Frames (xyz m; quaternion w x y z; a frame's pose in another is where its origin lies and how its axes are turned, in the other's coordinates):
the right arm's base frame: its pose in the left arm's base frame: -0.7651 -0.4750 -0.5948 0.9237 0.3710 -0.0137 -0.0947
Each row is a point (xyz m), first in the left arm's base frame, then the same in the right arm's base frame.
Working: the left arm's base frame: its pose in the right arm's base frame: 0.6364 0.8710 0.0334 0.9237 -0.3710 0.0137 0.0947

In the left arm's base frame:
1: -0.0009 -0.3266 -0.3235
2: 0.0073 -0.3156 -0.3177
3: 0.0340 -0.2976 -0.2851
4: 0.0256 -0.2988 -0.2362
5: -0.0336 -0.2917 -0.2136
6: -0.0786 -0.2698 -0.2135
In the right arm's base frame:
1: 0.7105 0.4175 0.0222
2: 0.7163 0.4306 0.0181
3: 0.7377 0.4701 0.0268
4: 0.7275 0.5015 0.0639
5: 0.6670 0.5123 0.0811
6: 0.6188 0.5205 0.0705

